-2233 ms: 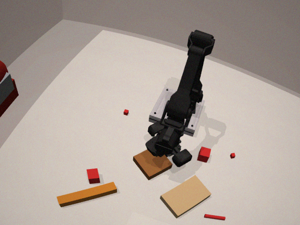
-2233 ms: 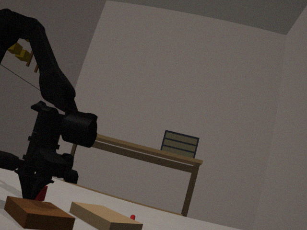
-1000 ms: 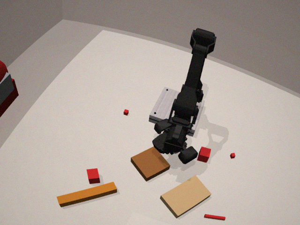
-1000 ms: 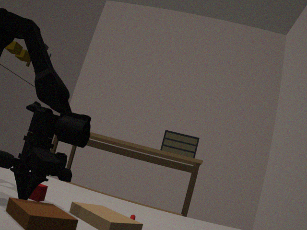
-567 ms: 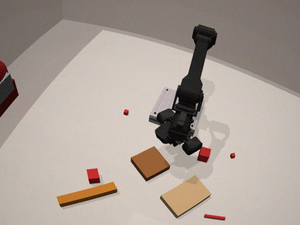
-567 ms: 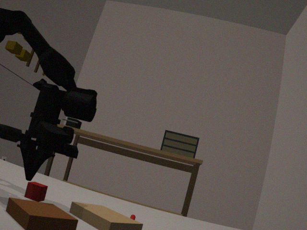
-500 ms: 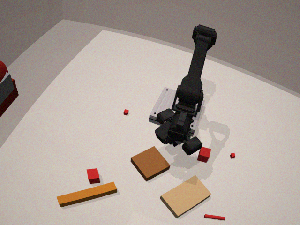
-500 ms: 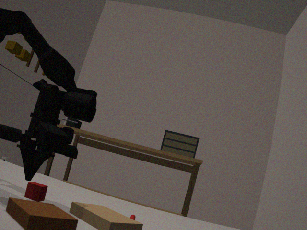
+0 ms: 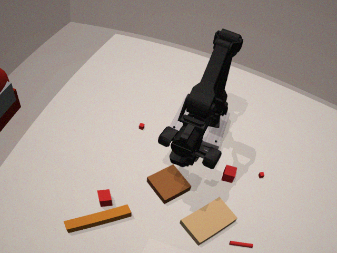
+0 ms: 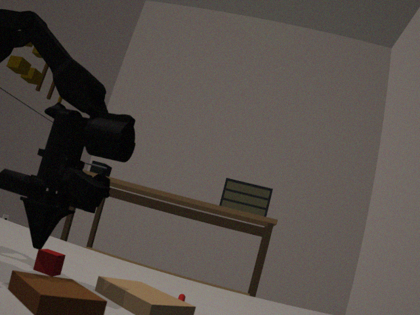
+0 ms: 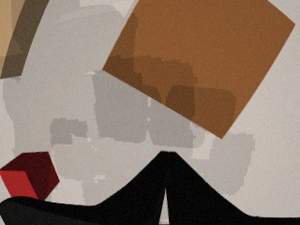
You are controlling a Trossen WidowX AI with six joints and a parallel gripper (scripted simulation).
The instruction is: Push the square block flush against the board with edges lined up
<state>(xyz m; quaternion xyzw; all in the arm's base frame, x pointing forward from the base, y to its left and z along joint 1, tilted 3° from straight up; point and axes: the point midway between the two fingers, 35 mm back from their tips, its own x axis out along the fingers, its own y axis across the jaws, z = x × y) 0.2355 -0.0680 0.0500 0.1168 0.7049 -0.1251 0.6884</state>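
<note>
My gripper tip is 60 mm short of the square brown block, 40 mm to the left of it and 50 mm above it. From my gripper tip the other things lie so: tan slab: 170 mm ahead, 110 mm to the left, 50 mm below; thin red stick: 240 mm ahead, 230 mm to the left, 60 mm below; long orange board: 250 mm ahead, 230 mm to the right, 50 mm below.
</note>
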